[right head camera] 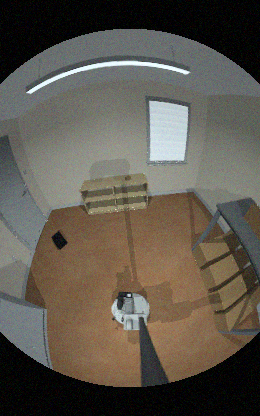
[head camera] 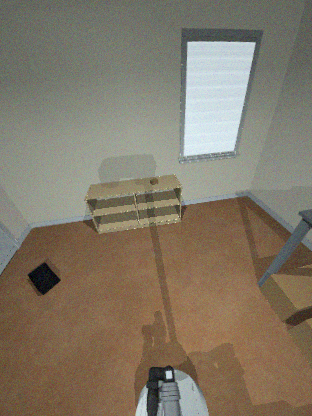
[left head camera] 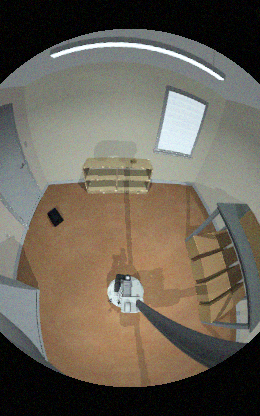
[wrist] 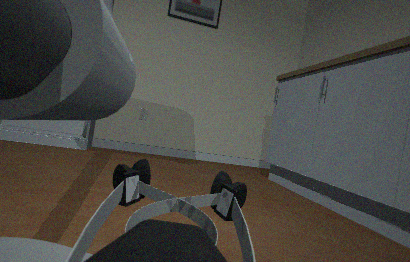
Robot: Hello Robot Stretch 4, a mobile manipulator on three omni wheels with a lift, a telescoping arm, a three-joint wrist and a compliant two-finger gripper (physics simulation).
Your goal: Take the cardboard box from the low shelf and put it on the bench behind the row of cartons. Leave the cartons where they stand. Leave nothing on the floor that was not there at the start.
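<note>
The bench stands at the right; its grey top shows in the left and right head views, and a leg of the bench shows in the head view. Part of the brown carton row shows on the top at the image edge. My gripper is open in the wrist view, with nothing between its fingertips. It is well away from the bench. I cannot make out the cardboard box from the low shelf in any view.
A low wooden shelf unit stands against the far wall, a small brown object on top. A black box lies left. Large cartons sit under the bench. Cabinets stand right in the wrist view.
</note>
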